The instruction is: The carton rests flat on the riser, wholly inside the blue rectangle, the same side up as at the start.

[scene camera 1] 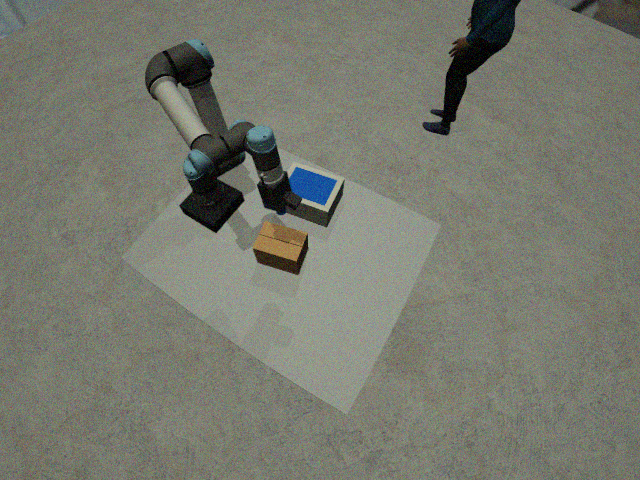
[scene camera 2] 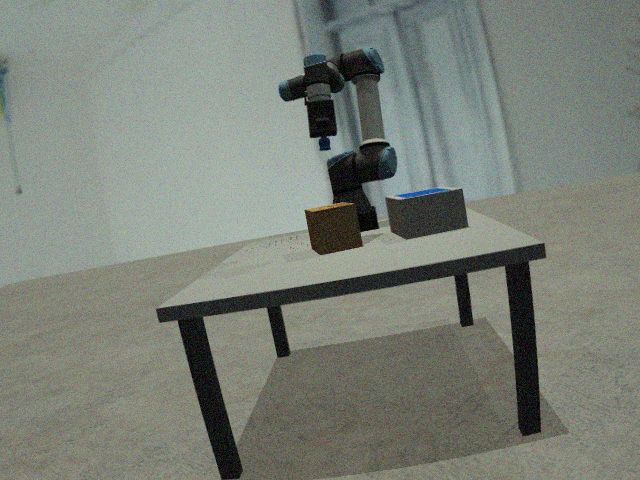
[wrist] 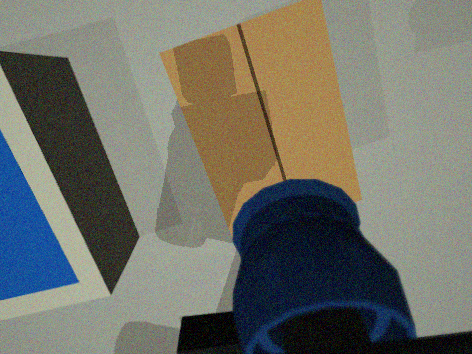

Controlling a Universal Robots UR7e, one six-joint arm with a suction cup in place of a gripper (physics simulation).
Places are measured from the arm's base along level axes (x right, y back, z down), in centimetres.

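Pixels of known places: hand, tool point: (scene camera 1: 281, 211) (scene camera 2: 325, 149) (wrist: 295, 233); arm's base, link origin: (scene camera 1: 209, 194).
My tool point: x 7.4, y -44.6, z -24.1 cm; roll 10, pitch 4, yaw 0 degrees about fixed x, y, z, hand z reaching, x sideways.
Observation:
Ahead of a thing's pixels: the offset from my tool point to its top centre. Level surfaces: height alone.
The orange-brown carton @[dz +17.7, dx +2.1, dy +1.1 cm] (scene camera 1: 280, 247) (scene camera 2: 334, 228) (wrist: 305, 95) stands upright on the table, apart from the riser, with a dark seam across its top. The riser @[dz +18.7, dx -27.9, dy +3.3 cm] (scene camera 1: 311, 212) (scene camera 2: 429, 214) (wrist: 75, 150) is a grey box with a pale rim. The blue rectangle @[dz +18.7, dx -27.9, dy +3.3 cm] (scene camera 1: 313, 184) (scene camera 2: 422, 193) (wrist: 25, 235) lies on its top and bears nothing. My gripper, a blue suction cup (scene camera 1: 281, 211) (scene camera 2: 324, 145) (wrist: 297, 200), hangs well above the table with nothing on it. In the wrist view the cup hides the carton's near edge.
The white table @[dz +30.7 cm] (scene camera 1: 361, 289) (scene camera 2: 289, 281) bears the carton, the riser and the arm's black base (scene camera 1: 212, 206) (scene camera 2: 369, 218). The riser stands beside the base. A person (scene camera 1: 457, 77) stands on the floor beyond the table. Shadows of the arm fall on the carton and table.

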